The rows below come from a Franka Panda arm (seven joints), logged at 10 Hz.
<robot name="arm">
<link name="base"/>
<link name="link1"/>
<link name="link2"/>
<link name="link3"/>
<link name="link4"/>
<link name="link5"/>
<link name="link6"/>
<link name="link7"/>
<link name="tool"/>
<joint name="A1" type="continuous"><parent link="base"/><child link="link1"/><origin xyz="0 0 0.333" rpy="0 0 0"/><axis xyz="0 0 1"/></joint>
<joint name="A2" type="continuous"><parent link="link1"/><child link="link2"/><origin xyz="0 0 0" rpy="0 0 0"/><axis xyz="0 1 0"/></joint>
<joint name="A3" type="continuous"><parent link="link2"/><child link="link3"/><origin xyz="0 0 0.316" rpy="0 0 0"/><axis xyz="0 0 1"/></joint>
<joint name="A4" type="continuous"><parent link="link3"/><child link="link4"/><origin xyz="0.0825 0 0" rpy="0 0 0"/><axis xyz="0 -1 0"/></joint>
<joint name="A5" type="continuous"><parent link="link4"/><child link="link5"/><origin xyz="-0.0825 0 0.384" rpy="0 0 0"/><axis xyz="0 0 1"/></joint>
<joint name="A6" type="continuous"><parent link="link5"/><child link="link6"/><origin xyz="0 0 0" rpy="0 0 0"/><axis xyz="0 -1 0"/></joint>
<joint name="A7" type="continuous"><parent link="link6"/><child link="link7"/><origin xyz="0.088 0 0" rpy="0 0 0"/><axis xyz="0 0 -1"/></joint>
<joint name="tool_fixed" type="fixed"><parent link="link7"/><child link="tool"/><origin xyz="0 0 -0.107" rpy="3.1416 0 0"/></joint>
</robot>
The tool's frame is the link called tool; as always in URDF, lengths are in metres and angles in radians. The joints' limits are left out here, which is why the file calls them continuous.
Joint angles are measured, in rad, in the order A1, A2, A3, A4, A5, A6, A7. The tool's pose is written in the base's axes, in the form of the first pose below.
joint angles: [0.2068, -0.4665, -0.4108, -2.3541, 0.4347, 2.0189, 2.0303]
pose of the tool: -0.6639 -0.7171 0.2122 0.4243; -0.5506 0.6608 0.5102 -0.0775; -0.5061 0.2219 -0.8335 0.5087; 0 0 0 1
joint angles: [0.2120, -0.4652, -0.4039, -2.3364, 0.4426, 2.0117, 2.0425]
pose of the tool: -0.6615 -0.7179 0.2170 0.4271; -0.5472 0.6598 0.5150 -0.0731; -0.5129 0.2219 -0.8293 0.5169; 0 0 0 1
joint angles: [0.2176, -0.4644, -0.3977, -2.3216, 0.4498, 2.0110, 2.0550]
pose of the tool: -0.6594 -0.7172 0.2253 0.4297; -0.5423 0.6614 0.5181 -0.0689; -0.5206 0.2194 -0.8251 0.5244; 0 0 0 1
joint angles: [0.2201, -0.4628, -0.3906, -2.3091, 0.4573, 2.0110, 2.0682]
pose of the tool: -0.6603 -0.7140 0.2328 0.4321; -0.5355 0.6649 0.5207 -0.0653; -0.5266 0.2192 -0.8213 0.5306; 0 0 0 1
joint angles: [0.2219, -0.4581, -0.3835, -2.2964, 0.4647, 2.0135, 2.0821]
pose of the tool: -0.6630 -0.7089 0.2406 0.4351; -0.5274 0.6704 0.5219 -0.0621; -0.5313 0.2192 -0.8183 0.5358; 0 0 0 1
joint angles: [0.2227, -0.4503, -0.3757, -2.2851, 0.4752, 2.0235, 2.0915]
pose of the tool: -0.6642 -0.7036 0.2525 0.4391; -0.5185 0.6770 0.5223 -0.0590; -0.5385 0.2160 -0.8145 0.5398; 0 0 0 1
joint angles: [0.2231, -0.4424, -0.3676, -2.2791, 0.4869, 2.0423, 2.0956]
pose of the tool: -0.6630 -0.6989 0.2681 0.4432; -0.5102 0.6840 0.5213 -0.0561; -0.5478 0.2089 -0.8101 0.5419; 0 0 0 1
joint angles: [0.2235, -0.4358, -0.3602, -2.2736, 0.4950, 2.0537, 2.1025]
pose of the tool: -0.6642 -0.6944 0.2769 0.4464; -0.5037 0.6894 0.5207 -0.0531; -0.5524 0.2064 -0.8076 0.5435; 0 0 0 1
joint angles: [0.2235, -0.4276, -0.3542, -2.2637, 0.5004, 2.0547, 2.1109]
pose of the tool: -0.6672 -0.6908 0.2786 0.4494; -0.4993 0.6923 0.5210 -0.0504; -0.5528 0.2085 -0.8068 0.5456; 0 0 0 1
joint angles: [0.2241, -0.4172, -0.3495, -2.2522, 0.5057, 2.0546, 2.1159]
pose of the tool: -0.6687 -0.6891 0.2792 0.4530; -0.4972 0.6936 0.5213 -0.0480; -0.5529 0.2098 -0.8064 0.5472; 0 0 0 1
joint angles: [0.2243, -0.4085, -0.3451, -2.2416, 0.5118, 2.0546, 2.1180]
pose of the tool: -0.6681 -0.6890 0.2808 0.4561; -0.4958 0.6936 0.5225 -0.0459; -0.5548 0.2099 -0.8051 0.5492; 0 0 0 1
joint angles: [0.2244, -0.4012, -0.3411, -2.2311, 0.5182, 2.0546, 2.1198]
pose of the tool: -0.6669 -0.6891 0.2836 0.4588; -0.4938 0.6937 0.5243 -0.0440; -0.5580 0.2096 -0.8029 0.5516; 0 0 0 1
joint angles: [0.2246, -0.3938, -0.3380, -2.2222, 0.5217, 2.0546, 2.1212]
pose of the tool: -0.6662 -0.6892 0.2847 0.4614; -0.4936 0.6938 0.5244 -0.0425; -0.5590 0.2088 -0.8025 0.5531; 0 0 0 1
